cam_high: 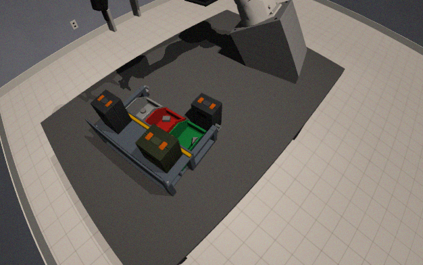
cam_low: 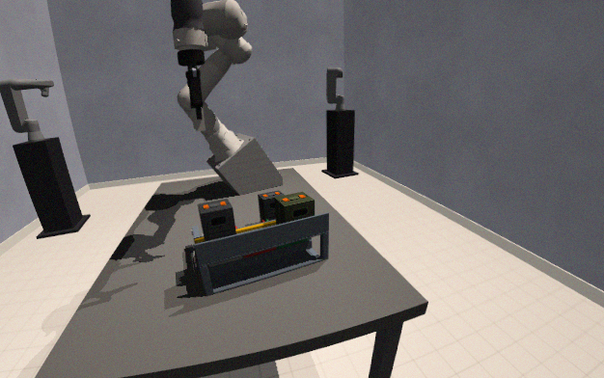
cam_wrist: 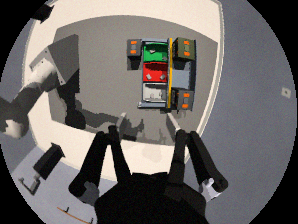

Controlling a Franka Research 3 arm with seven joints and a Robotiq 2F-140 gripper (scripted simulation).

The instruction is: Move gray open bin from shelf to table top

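My gripper is now 390 mm above the gray open bin, 70 mm short of it and 10 mm to the right of it. Round my hand: red bin 390 mm below, 120 mm to the left, 70 mm ahead; then yellow rail 330 mm below, 120 mm to the left, 120 mm ahead; then olive case 280 mm below, 240 mm to the left, 160 mm ahead.
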